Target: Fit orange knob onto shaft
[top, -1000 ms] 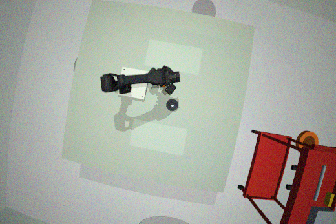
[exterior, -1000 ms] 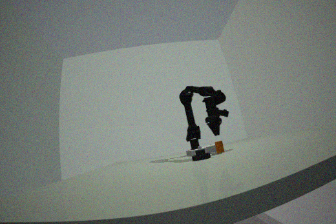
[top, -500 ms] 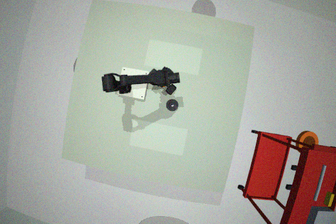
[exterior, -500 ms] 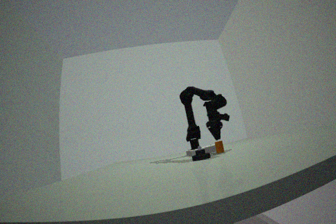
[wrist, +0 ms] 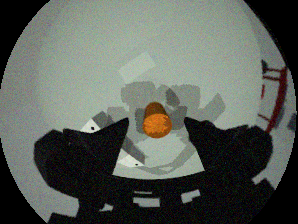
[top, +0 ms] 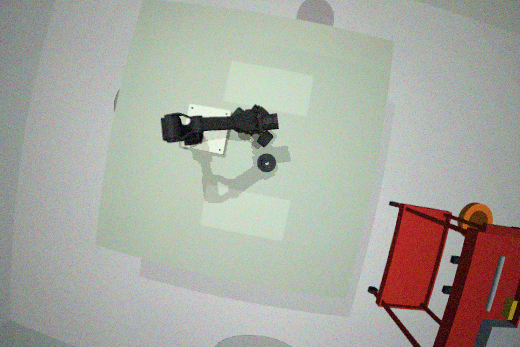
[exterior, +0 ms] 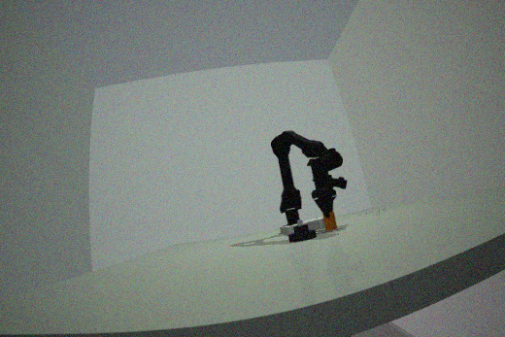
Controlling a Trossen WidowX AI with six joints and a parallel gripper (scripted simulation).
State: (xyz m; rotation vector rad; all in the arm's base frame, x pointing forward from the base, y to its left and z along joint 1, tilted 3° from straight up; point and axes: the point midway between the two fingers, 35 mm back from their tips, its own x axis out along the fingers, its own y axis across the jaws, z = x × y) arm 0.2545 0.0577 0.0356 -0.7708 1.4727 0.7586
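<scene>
Right now my gripper tip is right at the orange knob. The rest, counted from my gripper tip: round pedestal: 140 mm to the right, 80 mm ahead, 10 mm below.
</scene>
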